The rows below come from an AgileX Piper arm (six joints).
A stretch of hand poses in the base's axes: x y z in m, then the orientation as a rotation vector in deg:
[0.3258, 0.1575, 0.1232, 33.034, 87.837, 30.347]
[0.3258, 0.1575, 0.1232, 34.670, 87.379, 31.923]
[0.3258, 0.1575, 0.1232, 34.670, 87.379, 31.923]
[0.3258, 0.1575, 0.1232, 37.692, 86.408, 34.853]
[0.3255, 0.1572, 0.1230, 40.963, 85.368, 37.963]
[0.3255, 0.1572, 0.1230, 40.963, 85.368, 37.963]
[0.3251, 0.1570, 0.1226, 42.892, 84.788, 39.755]
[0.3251, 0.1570, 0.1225, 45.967, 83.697, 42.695]
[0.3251, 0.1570, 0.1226, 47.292, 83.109, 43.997]
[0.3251, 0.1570, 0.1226, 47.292, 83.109, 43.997]
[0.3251, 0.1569, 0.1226, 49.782, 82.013, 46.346]
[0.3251, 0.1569, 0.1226, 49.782, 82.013, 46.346]
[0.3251, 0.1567, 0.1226, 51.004, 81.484, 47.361]
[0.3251, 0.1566, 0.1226, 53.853, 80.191, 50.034]
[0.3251, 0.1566, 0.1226, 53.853, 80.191, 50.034]
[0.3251, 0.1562, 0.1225, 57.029, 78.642, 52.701]
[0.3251, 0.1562, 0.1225, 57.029, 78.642, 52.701]
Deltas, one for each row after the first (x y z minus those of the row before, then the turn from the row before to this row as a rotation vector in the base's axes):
[0.0000, 0.0000, 0.0000, 2.061, -0.032, -0.085]
[0.0000, 0.0000, 0.0000, 0.000, 0.000, 0.000]
[0.0000, 0.0000, 0.0000, 3.833, -0.118, -0.169]
[-0.0003, -0.0003, -0.0002, 4.113, -0.030, -0.183]
[0.0000, 0.0000, 0.0000, 0.000, 0.000, 0.000]
[-0.0004, -0.0002, -0.0004, 2.397, 0.055, -0.102]
[0.0000, 0.0000, -0.0001, 3.894, -0.008, -0.155]
[0.0000, 0.0000, 0.0001, 1.715, -0.084, -0.087]
[0.0000, 0.0000, 0.0000, 0.000, 0.000, 0.000]
[0.0000, -0.0001, 0.0000, 3.164, -0.098, -0.198]
[0.0000, 0.0000, 0.0000, 0.000, 0.000, 0.000]
[0.0000, -0.0002, 0.0000, 1.466, -0.002, -0.167]
[0.0000, -0.0001, 0.0000, 3.623, -0.061, -0.206]
[0.0000, 0.0000, 0.0000, 0.000, 0.000, 0.000]
[0.0000, -0.0004, -0.0001, 3.864, -0.027, -0.428]
[0.0000, 0.0000, 0.0000, 0.000, 0.000, 0.000]

